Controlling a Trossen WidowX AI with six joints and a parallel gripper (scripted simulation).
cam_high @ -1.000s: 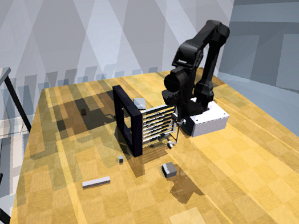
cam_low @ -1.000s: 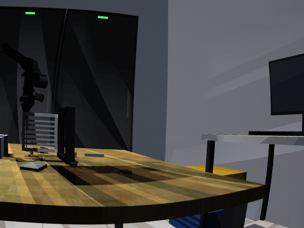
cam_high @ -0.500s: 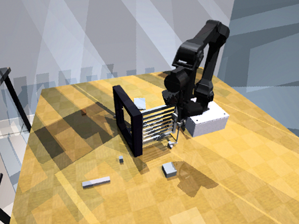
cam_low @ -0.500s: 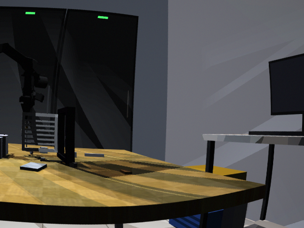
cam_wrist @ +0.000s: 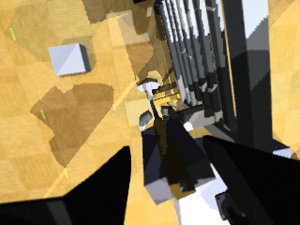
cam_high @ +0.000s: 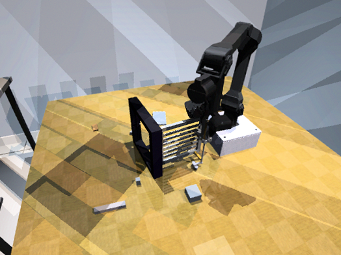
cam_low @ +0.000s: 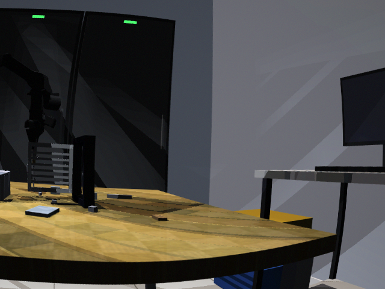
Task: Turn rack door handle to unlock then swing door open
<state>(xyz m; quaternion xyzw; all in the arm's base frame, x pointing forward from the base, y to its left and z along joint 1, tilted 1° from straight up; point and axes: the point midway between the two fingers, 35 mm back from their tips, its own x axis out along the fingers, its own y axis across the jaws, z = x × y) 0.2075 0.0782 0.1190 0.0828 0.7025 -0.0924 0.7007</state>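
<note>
The upright door handle is 3 cm below my gripper tip and 1 cm ahead of it. Round my gripper tip: flat dark plate 37 cm to the right, 17 cm below, 1 cm behind; grey bar 37 cm ahead, 16 cm below.
</note>
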